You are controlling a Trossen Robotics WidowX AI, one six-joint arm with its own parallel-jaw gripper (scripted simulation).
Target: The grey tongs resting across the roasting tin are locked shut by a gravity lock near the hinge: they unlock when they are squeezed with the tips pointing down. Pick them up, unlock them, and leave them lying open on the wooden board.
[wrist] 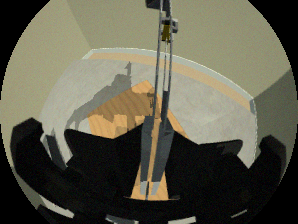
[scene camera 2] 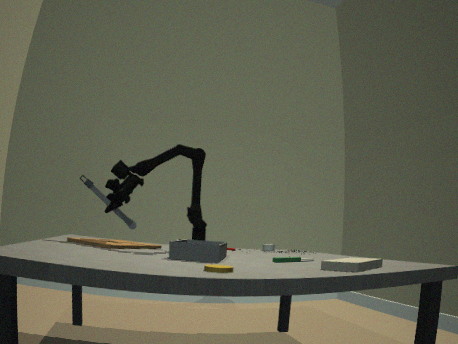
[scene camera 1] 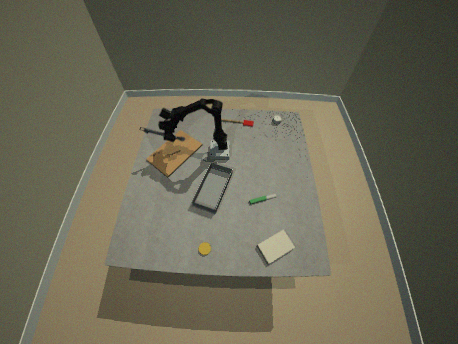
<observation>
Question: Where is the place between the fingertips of my gripper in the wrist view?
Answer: At 153, 126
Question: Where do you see a dark roasting tin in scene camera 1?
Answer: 208, 196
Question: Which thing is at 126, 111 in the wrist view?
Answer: A wooden board.
</observation>
